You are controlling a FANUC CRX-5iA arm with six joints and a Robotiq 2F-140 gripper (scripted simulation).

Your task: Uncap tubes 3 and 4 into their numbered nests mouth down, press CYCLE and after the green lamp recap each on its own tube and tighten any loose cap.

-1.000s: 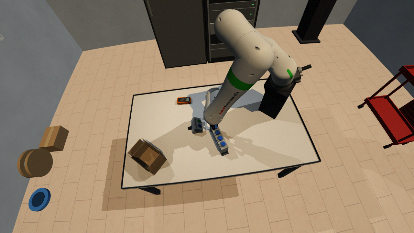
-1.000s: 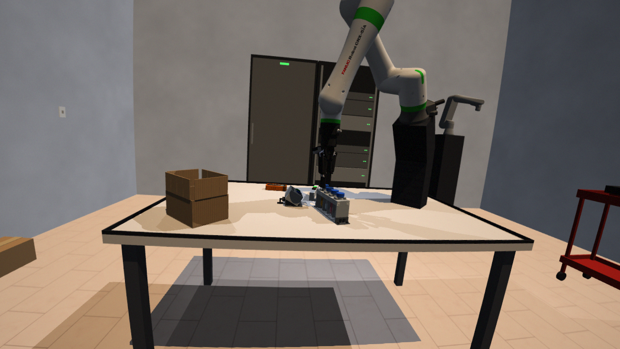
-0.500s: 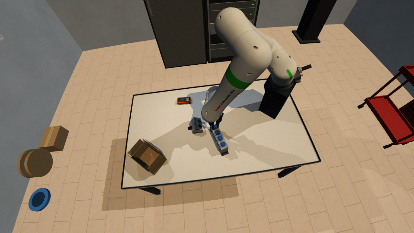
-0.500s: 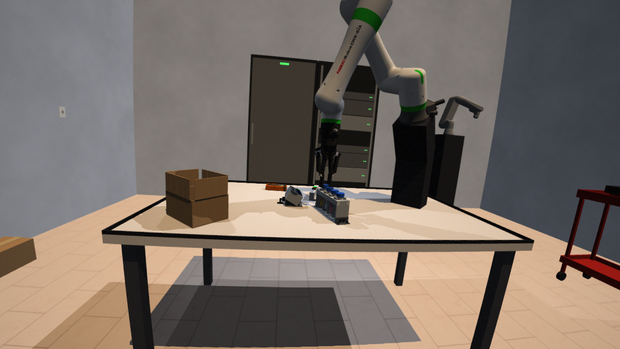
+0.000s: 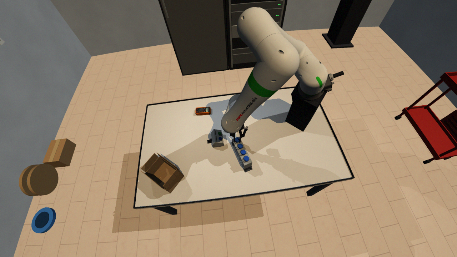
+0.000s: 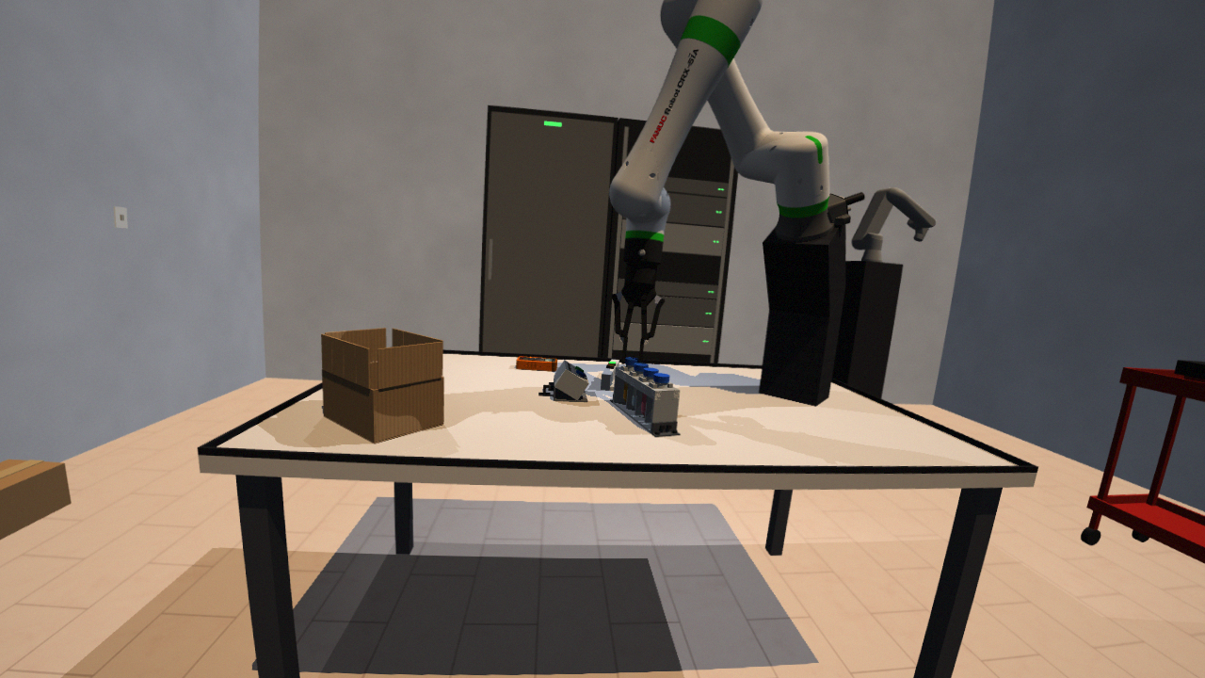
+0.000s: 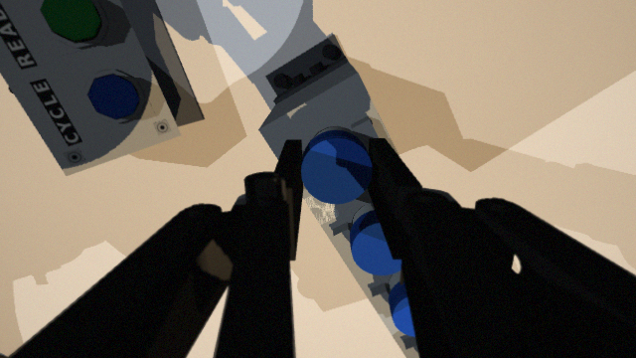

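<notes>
Now: the blue cap 50 mm to the left of my hand, 30 mm below it and 10 mm behind it. Round my hand: blue cycle key 120 mm ahead, 80 mm below, 50 mm to the right; then key housing 140 mm ahead, 90 mm below, 80 mm to the right; then green ready key 120 mm ahead, 100 mm to the right, 80 mm below.
</notes>
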